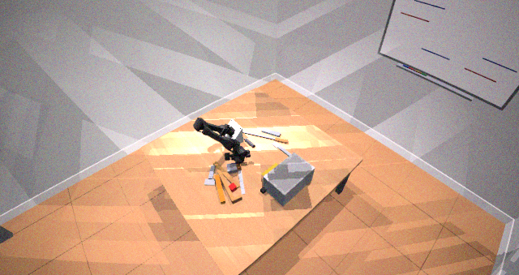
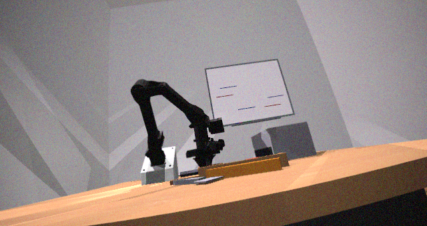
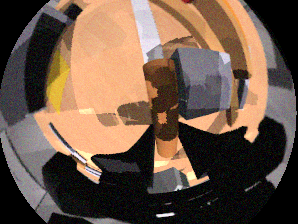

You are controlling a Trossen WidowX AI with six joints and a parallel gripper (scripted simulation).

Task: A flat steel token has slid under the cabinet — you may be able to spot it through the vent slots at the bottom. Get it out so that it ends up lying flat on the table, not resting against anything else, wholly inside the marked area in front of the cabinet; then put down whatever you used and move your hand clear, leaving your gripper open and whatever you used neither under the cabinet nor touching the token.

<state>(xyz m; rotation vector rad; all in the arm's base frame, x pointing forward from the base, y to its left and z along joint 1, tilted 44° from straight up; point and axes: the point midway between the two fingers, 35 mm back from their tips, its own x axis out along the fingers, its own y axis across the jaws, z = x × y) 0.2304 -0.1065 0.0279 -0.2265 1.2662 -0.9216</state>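
Right now the grey block is 70 mm to the right of my gripper tip, 20 mm ahead of it and 10 mm above it. The rest, counted from my gripper tip: orange bar 240 mm to the right, 120 mm ahead, 10 mm above; then thin wooden stick 140 mm to the right, 30 mm ahead; then red block 170 mm ahead, 160 mm to the right, 10 mm above.
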